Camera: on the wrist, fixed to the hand. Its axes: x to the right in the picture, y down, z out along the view.
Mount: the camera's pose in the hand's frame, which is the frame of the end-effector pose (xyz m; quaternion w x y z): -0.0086 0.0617 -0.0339 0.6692 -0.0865 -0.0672 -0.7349
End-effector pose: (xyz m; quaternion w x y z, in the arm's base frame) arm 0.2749 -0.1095 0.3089 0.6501 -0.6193 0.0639 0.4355
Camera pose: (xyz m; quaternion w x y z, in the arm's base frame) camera 0.2453 -0.1519 0.2604 0.7059 -0.4884 -0.4938 -0.1392
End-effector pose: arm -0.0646 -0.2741 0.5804 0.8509 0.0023 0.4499 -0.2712
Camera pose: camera -0.0658 -0.2091 0.5520 0.4006 -0.4209 0.2691 -0.7681
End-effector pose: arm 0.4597 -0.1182 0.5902 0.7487 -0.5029 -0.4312 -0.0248
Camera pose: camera 0.5044 -0.1174 0.5351 0.4103 -0.0861 -0.7063 -0.5703
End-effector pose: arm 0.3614 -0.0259 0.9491 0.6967 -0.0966 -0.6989 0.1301
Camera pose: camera 0.3925 0.0314 0.9213 0.5065 0.3975 -0.5968 -0.4789
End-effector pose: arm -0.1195 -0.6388 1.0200 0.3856 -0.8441 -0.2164 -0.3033
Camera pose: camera -0.1004 -0.7040 0.9997 0.0524 0.4596 0.7649 0.4484
